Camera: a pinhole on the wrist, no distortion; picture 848 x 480 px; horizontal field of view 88.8 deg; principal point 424.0 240.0 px. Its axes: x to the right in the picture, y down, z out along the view. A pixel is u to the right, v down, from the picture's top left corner.
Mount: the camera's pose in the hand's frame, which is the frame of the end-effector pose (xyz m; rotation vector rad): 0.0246 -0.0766 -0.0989 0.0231 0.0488 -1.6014
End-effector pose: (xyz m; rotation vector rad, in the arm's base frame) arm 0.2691 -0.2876 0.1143 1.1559 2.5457 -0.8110
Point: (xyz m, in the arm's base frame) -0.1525 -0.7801 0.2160
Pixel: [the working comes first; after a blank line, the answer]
In the camera's frame: 0.5309 -0.0825 0.3278

outside the picture
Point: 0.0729 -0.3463 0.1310
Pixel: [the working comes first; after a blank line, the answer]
In the camera's frame: 0.1007 0.0631 0.1282

764 453
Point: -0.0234 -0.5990 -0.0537
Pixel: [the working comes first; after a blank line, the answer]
In the camera's frame: 0.2229 0.0461 0.4315

648 286
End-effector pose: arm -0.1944 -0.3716 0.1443 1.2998 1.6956 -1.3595
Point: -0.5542 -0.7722 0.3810
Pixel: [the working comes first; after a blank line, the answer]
In the camera's frame: 0.3292 -0.2360 0.4627

732 19
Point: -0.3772 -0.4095 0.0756
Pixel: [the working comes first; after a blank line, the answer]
In the camera's frame: 0.0582 0.0854 0.1811

563 444
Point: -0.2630 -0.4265 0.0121
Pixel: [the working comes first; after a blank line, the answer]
In the camera's frame: -0.0725 0.0930 0.1967

264 445
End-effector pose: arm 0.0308 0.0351 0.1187 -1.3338 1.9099 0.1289
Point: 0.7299 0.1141 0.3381
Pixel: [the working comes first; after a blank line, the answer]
In the camera's frame: 0.5362 -0.3115 0.3832

outside the picture
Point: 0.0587 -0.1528 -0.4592
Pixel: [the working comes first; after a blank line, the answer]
In the camera's frame: -0.1989 0.4733 0.4175

outside the picture
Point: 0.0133 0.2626 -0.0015
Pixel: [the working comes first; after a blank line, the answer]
In the camera's frame: -0.2411 -0.1273 0.2705

38 36
